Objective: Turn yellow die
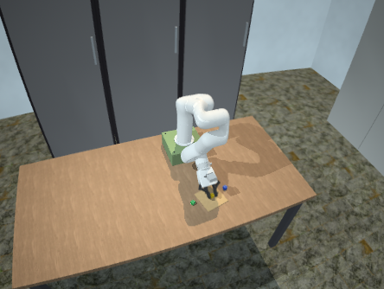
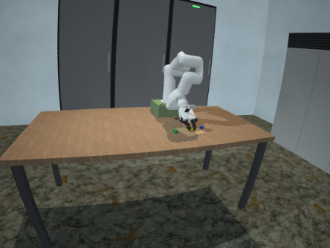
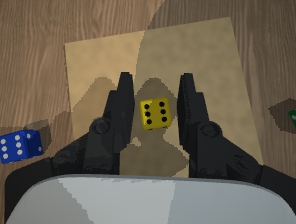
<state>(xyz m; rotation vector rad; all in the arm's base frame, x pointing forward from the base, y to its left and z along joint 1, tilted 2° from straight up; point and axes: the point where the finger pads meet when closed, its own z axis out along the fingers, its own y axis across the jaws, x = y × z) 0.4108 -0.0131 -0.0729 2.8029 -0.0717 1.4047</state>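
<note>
My gripper is now 20 mm above the yellow die. Also, from my hand: blue die 100 mm to the left, 20 mm below, 20 mm behind; tan mat 30 mm below; green die 120 mm to the right, 20 mm below, 10 mm behind.
</note>
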